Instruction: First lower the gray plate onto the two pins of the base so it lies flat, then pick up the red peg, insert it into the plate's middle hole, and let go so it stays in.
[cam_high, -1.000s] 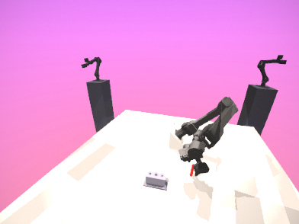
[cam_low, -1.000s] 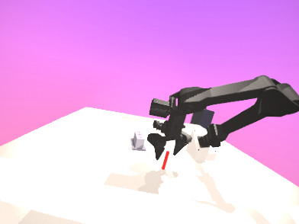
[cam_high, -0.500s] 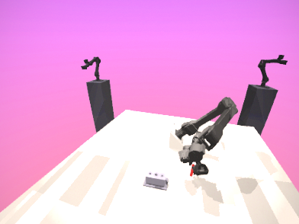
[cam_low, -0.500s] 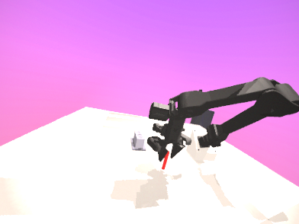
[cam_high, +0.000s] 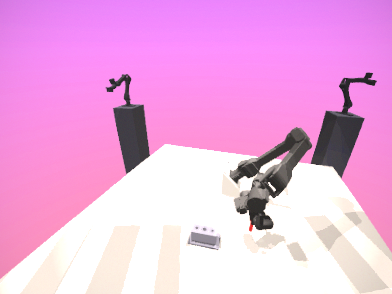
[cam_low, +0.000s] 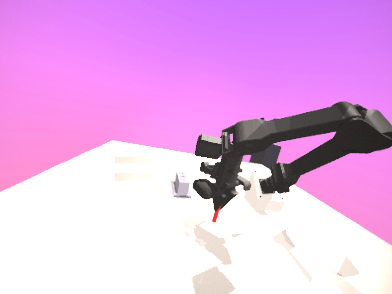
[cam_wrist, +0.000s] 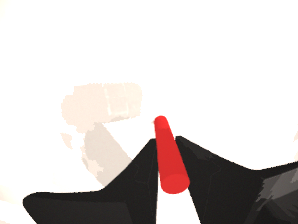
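My gripper tip is now 18 cm to the left of the gray plate and 8 cm short of it. Round my gripper tip: gray base (18 cm to the right, 8 cm ahead, 3 cm below); red peg (right at my gripper tip).
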